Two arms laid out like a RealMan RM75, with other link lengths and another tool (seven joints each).
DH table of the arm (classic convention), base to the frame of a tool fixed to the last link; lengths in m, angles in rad. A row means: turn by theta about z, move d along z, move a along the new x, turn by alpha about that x. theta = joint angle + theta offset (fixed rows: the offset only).
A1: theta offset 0, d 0.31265, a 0, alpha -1.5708
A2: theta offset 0, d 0, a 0, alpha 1.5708
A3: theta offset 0, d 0.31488, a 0, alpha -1.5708
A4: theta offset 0, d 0, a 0, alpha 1.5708
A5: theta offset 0, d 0.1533, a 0, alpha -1.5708
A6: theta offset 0, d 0, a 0, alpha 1.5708
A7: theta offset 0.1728, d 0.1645, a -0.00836, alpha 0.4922
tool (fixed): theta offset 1.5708, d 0.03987, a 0, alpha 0
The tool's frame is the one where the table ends.
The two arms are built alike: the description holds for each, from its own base.
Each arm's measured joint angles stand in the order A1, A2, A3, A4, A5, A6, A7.
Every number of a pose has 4 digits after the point. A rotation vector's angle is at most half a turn.
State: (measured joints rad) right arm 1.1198 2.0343 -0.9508 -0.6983 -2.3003 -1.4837 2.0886; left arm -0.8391 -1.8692 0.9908 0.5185 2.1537 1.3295 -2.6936
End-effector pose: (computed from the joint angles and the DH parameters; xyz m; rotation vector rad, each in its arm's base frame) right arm 0.1044 0.4414 -0.0269 -1.2333 2.3663 0.4278; left arm -0.2707 0.4178 0.0272 -2.7020 0.3382 0.7594
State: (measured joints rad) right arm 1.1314 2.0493 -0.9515 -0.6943 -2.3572 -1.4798 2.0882; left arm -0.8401 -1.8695 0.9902 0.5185 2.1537 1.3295 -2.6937
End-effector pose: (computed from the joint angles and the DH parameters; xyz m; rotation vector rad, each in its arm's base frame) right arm 0.1088 0.4394 -0.0337 -1.2453 2.3216 0.3876; left arm -0.2702 0.4181 0.0271 -2.7018 0.3389 0.7583
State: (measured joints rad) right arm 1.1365 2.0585 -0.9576 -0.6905 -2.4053 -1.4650 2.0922; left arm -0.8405 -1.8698 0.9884 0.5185 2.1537 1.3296 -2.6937
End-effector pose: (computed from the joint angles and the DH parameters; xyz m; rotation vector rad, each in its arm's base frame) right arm 0.1154 0.4400 -0.0376 -1.2420 2.2770 0.3633; left arm -0.2698 0.4183 0.0271 -2.7015 0.3380 0.7562
